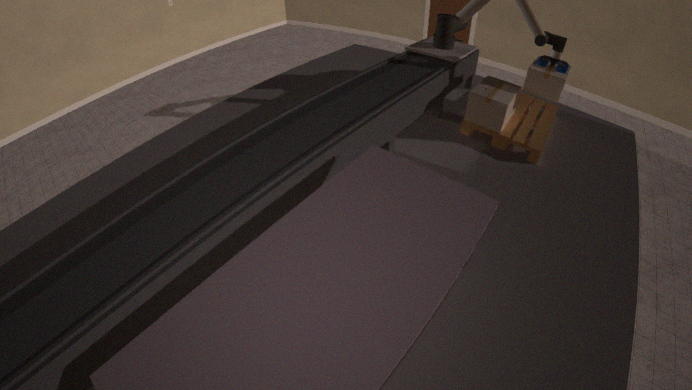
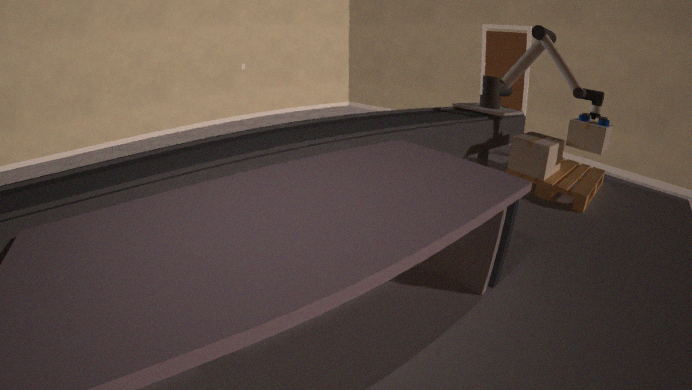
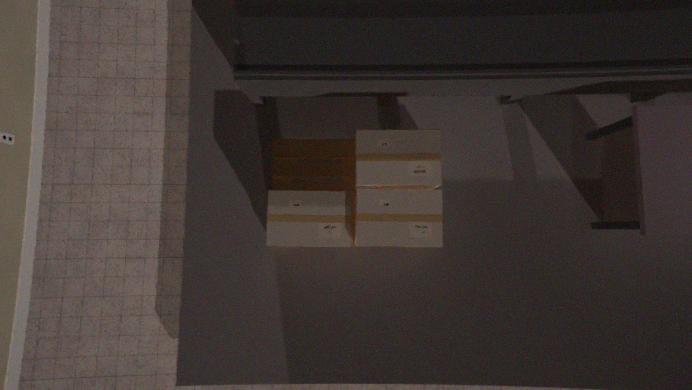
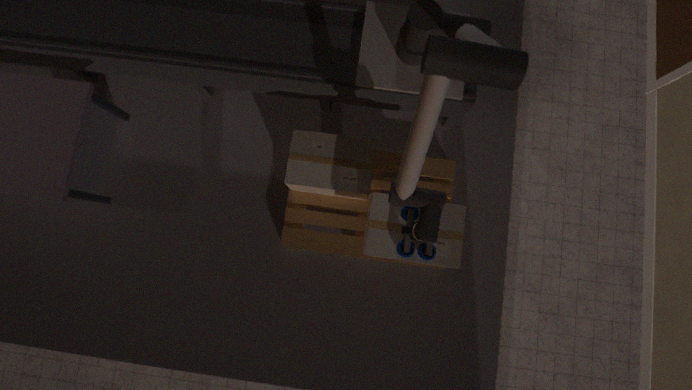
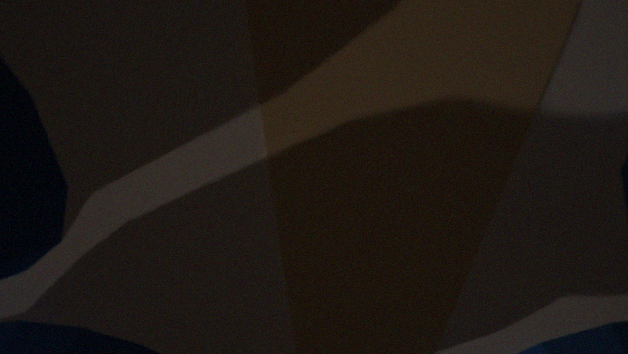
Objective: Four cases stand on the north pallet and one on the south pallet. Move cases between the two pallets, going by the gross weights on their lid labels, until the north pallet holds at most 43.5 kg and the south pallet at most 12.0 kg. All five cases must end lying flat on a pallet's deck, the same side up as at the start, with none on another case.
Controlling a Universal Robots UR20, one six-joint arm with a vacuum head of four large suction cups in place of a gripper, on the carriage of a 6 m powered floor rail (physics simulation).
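Places are measured from the arm's base along level axes (x left, y back, z up), in metres.
Pixels of known places: hand, tool point: (image 5: pixel 331 242); arm's base, link origin: (image 1: pixel 443 46) (image 2: pixel 489 107) (image 4: pixel 413 48).
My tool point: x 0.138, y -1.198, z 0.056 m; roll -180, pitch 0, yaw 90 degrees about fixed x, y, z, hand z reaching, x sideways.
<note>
Ahead of a thing's pixels: the offset from my tool point to its middle. Level surfaces: height alone.
My suction gripper (image 1: pixel 552 63) (image 2: pixel 594 120) (image 4: pixel 419 232) is shut on a white case @[dx -0.011, dy +0.011, dz -0.104 m] (image 1: pixel 544 84) (image 2: pixel 586 138) (image 4: pixel 381 242) (image 5: pixel 190 280) with brown tape. It holds the case level, a little above the far outer quarter of the south pallet (image 1: pixel 530 122) (image 4: pixel 320 243). Another white case @[dx -0.582, dy +0.401, dz -0.333 m] (image 1: pixel 489 109) (image 2: pixel 529 157) (image 4: pixel 307 172) stands flat on that pallet, on its rail side, diagonally across from the held case. On the north pallet (image 3: pixel 312 149) stand three cases: one (image 3: pixel 397 175) at top right, one (image 3: pixel 395 234) at bottom right, one (image 3: pixel 300 236) at bottom left. Label weights are too blurred to read.
The rail (image 1: pixel 225 165) (image 3: pixel 450 45) runs beside both pallets. The arm's carriage (image 1: pixel 462 50) (image 4: pixel 385 65) stands at its south end. A long table @[dz -0.096 m] (image 1: pixel 300 275) (image 2: pixel 250 225) (image 3: pixel 670 165) (image 4: pixel 30 135) stands between the pallets.
</note>
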